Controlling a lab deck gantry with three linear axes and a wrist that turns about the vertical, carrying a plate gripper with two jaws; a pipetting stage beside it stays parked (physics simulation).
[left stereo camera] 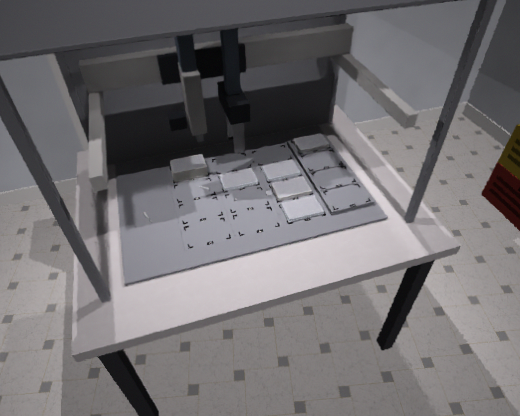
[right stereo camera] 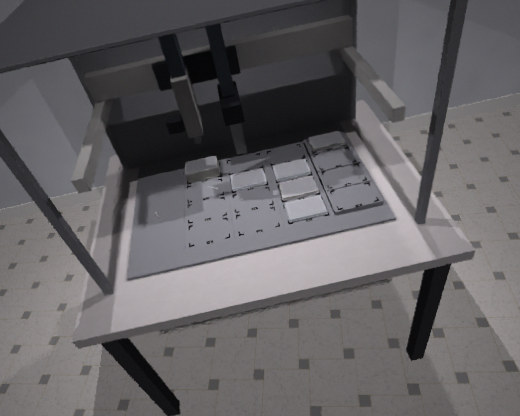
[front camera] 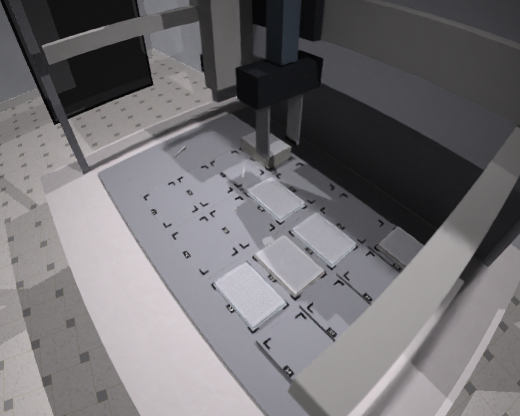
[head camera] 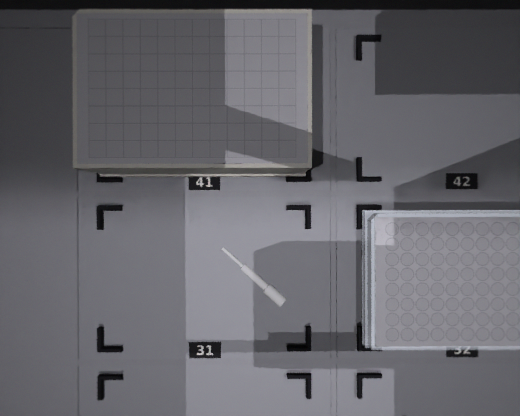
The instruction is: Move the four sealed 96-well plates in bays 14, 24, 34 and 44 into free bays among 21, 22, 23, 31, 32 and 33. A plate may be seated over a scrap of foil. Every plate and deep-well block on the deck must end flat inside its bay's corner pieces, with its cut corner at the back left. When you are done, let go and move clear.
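Where they show: gripper, fingertip midpoint: (left stereo camera: 236,145) (right stereo camera: 240,145) (front camera: 277,148); robot's base at its link origin: (left stereo camera: 189,247) (right stereo camera: 190,245) (front camera: 145,197).
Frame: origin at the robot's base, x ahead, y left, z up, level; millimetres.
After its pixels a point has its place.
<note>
My gripper (front camera: 279,153) @[x 228, y 257, z 160 mm] (left stereo camera: 235,144) @[x 228, y 257, z 160 mm] is open and empty, high over the back of the deck. A sealed plate (front camera: 276,199) @[x 238, y 251, z 14 mm] (head camera: 445,282) @[x 210, y 256, z 14 mm] (left stereo camera: 239,179) @[x 229, y 247, z 15 mm] (right stereo camera: 248,179) @[x 229, y 248, z 14 mm] lies in bay 32, its cut corner at the back left in the head view. Another plate (front camera: 324,239) @[x 399, y 250, z 14 mm] (left stereo camera: 281,170) @[x 391, y 248, z 14 mm] (right stereo camera: 292,169) @[x 395, y 249, z 14 mm] lies in bay 33, and one (front camera: 290,265) @[x 399, y 146, z 14 mm] (left stereo camera: 291,188) @[x 391, y 142, z 14 mm] (right stereo camera: 299,188) @[x 395, y 138, z 15 mm] in bay 23. A plate (front camera: 401,246) @[x 535, y 360, z 29 mm] (left stereo camera: 311,143) @[x 553, y 351, z 29 mm] (right stereo camera: 326,140) @[x 555, y 358, z 29 mm] sits in bay 44. Bays 34, 24 and 14 hold no plates. Cut corners outside the head view are too small to tell.
A tall block (front camera: 265,149) (head camera: 192,90) @[x 64, y 363, z 42 mm] (left stereo camera: 189,166) @[x 67, y 344, z 42 mm] stands at bay 41. A plate (front camera: 250,295) @[x 400, y 40, z 14 mm] (left stereo camera: 302,208) @[x 390, y 37, z 14 mm] lies in bay 13. A pale tip (head camera: 255,277) @[x 96, y 258, z 5 mm] lies in bay 31. A small scrap (front camera: 268,241) @[x 315, y 159, z 1 mm] lies left of bay 23. The pipetting stage (left stereo camera: 193,102) hangs left of the gripper.
</note>
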